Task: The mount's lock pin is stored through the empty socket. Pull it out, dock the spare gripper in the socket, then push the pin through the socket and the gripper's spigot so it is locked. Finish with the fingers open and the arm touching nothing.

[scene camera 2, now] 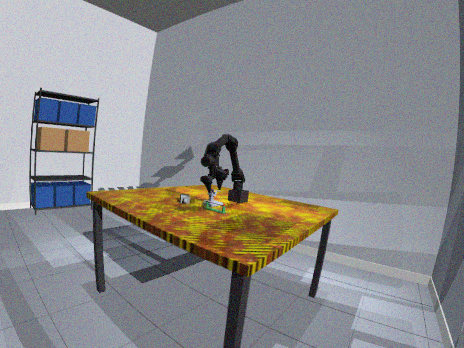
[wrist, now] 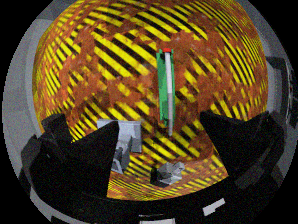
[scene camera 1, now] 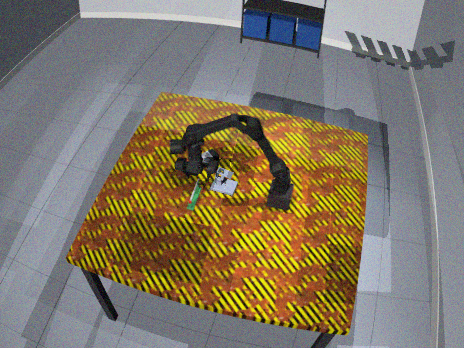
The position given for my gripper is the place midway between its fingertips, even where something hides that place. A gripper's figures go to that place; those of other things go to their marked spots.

My gripper point(wrist: 161, 120): 0.10 m from the lens. A grey mount point(wrist: 130, 136): 0.22 m from the lens. A green cradle point(wrist: 161, 70) is 0.20 m from the lens.
